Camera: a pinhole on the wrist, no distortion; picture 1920 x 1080 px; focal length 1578.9 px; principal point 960.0 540.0 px. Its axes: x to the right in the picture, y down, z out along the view. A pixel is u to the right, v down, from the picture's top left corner.
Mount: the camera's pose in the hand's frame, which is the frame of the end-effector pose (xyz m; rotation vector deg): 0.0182 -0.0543 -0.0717 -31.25 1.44 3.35
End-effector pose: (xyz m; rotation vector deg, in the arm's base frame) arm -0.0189 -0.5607 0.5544 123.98 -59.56 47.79
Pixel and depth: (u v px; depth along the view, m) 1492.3 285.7 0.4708
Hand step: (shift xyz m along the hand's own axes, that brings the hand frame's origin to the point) 0.1853 0.1332 0.3637
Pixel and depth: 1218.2 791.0 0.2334
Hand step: 0.0559 0.1004 0.1071
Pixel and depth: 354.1 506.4 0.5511
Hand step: -0.1875 0.2114 0.4137
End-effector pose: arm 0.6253 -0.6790 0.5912 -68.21 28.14 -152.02
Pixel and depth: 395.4 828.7 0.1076
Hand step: -0.0205 0.0165 0.0116
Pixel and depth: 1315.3 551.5 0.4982
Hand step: 0.1340 0.2129 0.3478
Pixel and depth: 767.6 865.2 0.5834
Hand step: -0.0554 0.3476 0.3675
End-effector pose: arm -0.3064 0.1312 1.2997 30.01 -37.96 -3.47
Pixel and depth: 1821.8 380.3 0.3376
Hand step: 0.2070 0.1008 0.2272
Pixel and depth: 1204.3 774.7 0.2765
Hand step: 0.0606 0.1264 0.1416
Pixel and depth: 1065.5 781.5 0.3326
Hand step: 0.0400 0.1629 0.1853
